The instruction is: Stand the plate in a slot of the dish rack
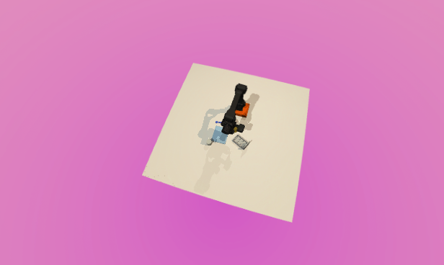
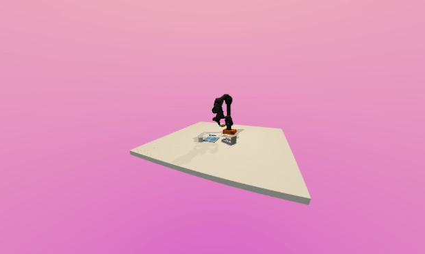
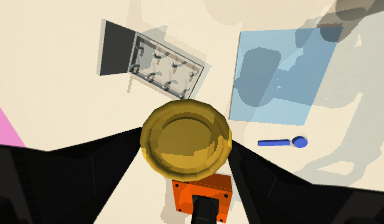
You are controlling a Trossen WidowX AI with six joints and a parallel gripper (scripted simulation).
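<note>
My gripper tip is 5 cm short of the grey dish rack, 7 cm to the right of it and 12 cm above it. Also, from my gripper tip: yellow plate (1 cm above); cream cup (12 cm ahead, 20 cm to the right, 12 cm below); light blue mat (2 cm ahead, 12 cm to the right, 14 cm below).
</note>
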